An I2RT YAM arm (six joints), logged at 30 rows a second.
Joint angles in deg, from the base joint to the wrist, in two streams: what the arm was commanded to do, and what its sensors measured. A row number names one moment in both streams.
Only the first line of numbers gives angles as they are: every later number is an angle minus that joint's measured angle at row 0.
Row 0, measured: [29.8, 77.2, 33.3, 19.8, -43.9, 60.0]
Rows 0 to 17, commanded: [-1.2, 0.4, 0.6, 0.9, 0.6, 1.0]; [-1.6, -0.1, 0.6, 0.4, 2.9, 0.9]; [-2.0, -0.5, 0.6, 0.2, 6.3, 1.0]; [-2.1, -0.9, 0.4, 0.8, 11.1, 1.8]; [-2.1, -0.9, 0.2, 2.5, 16.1, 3.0]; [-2.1, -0.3, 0.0, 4.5, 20.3, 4.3]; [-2.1, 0.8, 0.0, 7.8, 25.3, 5.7]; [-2.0, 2.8, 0.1, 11.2, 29.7, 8.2]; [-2.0, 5.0, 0.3, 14.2, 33.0, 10.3]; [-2.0, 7.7, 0.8, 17.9, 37.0, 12.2]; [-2.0, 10.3, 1.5, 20.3, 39.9, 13.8]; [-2.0, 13.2, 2.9, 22.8, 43.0, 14.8]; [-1.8, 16.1, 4.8, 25.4, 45.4, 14.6]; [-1.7, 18.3, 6.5, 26.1, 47.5, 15.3]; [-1.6, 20.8, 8.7, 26.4, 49.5, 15.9]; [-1.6, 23.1, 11.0, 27.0, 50.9, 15.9]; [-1.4, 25.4, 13.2, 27.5, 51.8, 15.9]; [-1.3, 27.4, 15.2, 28.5, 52.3, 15.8]
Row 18, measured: [-1.7, 24.0, 10.1, 21.4, 43.5, 13.7]
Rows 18 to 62, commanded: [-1.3, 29.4, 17.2, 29.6, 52.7, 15.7]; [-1.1, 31.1, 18.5, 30.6, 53.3, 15.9]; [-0.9, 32.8, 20.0, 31.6, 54.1, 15.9]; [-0.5, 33.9, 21.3, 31.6, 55.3, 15.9]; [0.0, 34.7, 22.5, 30.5, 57.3, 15.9]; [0.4, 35.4, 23.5, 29.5, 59.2, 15.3]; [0.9, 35.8, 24.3, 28.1, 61.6, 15.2]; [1.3, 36.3, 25.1, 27.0, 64.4, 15.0]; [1.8, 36.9, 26.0, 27.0, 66.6, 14.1]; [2.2, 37.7, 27.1, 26.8, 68.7, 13.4]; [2.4, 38.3, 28.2, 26.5, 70.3, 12.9]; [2.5, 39.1, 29.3, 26.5, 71.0, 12.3]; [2.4, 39.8, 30.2, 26.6, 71.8, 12.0]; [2.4, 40.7, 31.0, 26.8, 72.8, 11.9]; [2.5, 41.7, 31.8, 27.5, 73.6, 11.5]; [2.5, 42.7, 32.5, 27.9, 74.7, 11.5]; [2.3, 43.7, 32.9, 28.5, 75.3, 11.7]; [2.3, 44.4, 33.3, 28.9, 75.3, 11.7]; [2.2, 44.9, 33.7, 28.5, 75.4, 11.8]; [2.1, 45.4, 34.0, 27.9, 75.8, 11.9]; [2.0, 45.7, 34.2, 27.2, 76.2, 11.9]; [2.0, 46.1, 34.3, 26.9, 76.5, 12.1]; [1.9, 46.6, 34.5, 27.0, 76.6, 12.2]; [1.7, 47.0, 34.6, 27.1, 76.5, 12.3]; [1.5, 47.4, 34.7, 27.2, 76.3, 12.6]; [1.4, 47.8, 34.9, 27.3, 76.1, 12.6]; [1.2, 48.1, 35.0, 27.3, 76.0, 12.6]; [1.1, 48.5, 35.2, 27.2, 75.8, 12.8]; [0.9, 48.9, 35.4, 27.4, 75.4, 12.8]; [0.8, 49.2, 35.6, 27.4, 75.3, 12.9]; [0.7, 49.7, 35.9, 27.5, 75.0, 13.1]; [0.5, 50.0, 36.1, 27.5, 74.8, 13.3]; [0.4, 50.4, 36.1, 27.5, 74.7, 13.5]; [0.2, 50.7, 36.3, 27.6, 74.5, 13.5]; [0.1, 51.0, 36.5, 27.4, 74.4, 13.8]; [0.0, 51.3, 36.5, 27.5, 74.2, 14.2]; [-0.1, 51.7, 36.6, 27.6, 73.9, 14.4]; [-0.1, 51.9, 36.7, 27.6, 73.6, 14.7]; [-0.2, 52.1, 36.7, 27.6, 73.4, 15.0]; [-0.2, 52.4, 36.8, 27.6, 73.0, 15.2]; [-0.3, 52.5, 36.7, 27.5, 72.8, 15.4]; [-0.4, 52.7, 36.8, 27.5, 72.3, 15.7]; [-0.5, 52.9, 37.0, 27.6, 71.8, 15.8]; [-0.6, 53.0, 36.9, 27.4, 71.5, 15.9]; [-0.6, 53.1, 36.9, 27.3, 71.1, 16.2]
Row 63, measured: [-0.3, 52.0, 35.9, 27.4, 72.5, 15.4]
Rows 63 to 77, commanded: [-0.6, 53.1, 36.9, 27.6, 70.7, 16.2]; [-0.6, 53.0, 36.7, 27.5, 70.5, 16.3]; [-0.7, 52.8, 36.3, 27.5, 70.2, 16.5]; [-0.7, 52.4, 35.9, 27.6, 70.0, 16.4]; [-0.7, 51.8, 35.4, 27.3, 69.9, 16.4]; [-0.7, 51.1, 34.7, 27.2, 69.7, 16.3]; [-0.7, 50.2, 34.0, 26.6, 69.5, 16.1]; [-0.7, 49.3, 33.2, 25.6, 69.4, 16.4]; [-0.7, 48.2, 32.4, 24.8, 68.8, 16.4]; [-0.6, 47.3, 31.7, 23.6, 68.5, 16.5]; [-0.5, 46.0, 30.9, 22.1, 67.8, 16.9]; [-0.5, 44.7, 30.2, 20.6, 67.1, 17.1]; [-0.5, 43.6, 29.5, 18.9, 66.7, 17.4]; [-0.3, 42.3, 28.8, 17.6, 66.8, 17.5]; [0.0, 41.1, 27.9, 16.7, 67.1, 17.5]
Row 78, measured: [-0.4, 44.9, 29.7, 22.2, 68.0, 16.9]
